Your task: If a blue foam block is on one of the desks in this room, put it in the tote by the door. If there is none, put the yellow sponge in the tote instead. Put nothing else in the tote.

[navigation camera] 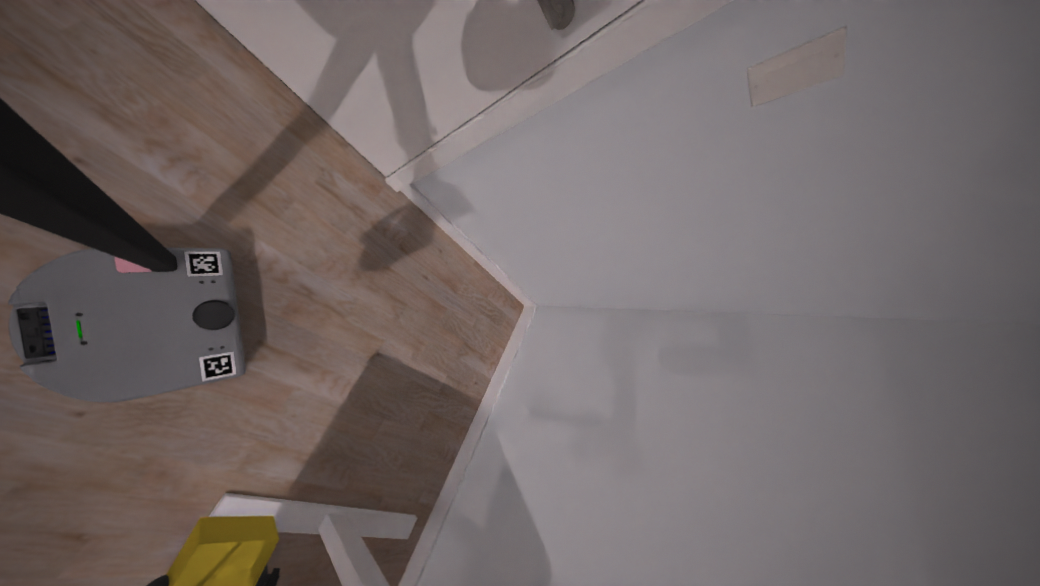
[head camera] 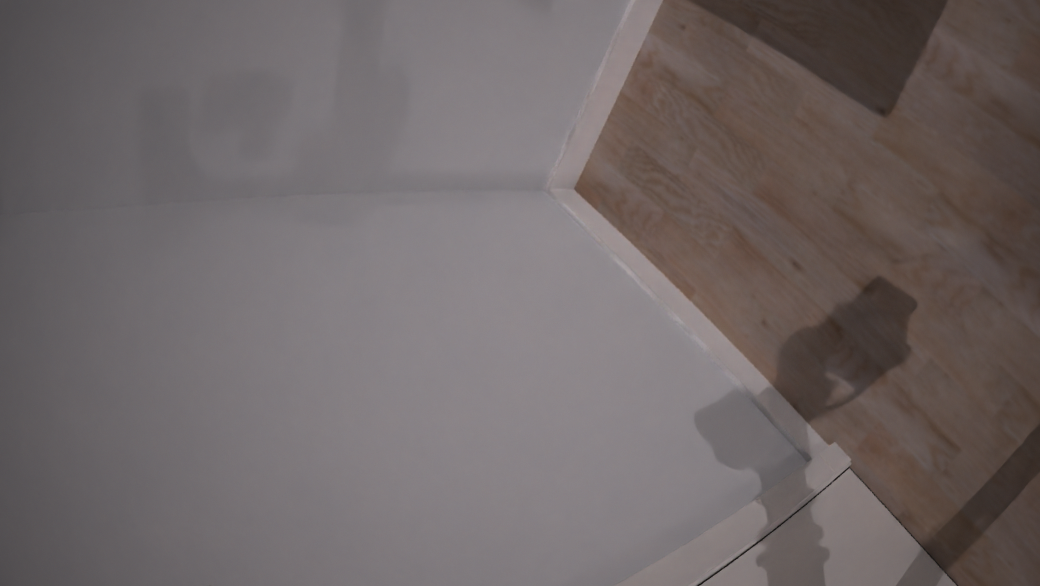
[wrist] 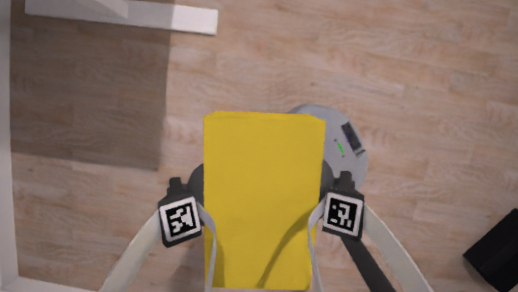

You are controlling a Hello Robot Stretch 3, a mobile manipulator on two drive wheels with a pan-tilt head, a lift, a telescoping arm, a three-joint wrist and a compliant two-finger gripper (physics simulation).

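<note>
A yellow sponge (navigation camera: 227,554) (wrist: 262,200) is a large block in the middle of the wrist view and shows at the bottom left of the navigation view. My gripper (wrist: 260,180) is shut on it, one fingertip pressed to each long side. The sponge is held up above the wooden floor, with part of my base behind it in the wrist view. In the navigation view the fingers are mostly cut off by the lower edge. No blue foam block and no tote show in these views.
My base (navigation camera: 131,327) (wrist: 350,160) stands on the wooden floor (navigation camera: 327,305) (head camera: 873,218). A white desk leg (navigation camera: 371,520) (wrist: 195,21) is near the sponge. Grey walls (head camera: 291,363) meet in a corner. A white door (head camera: 858,538) (navigation camera: 349,80) adjoins one wall.
</note>
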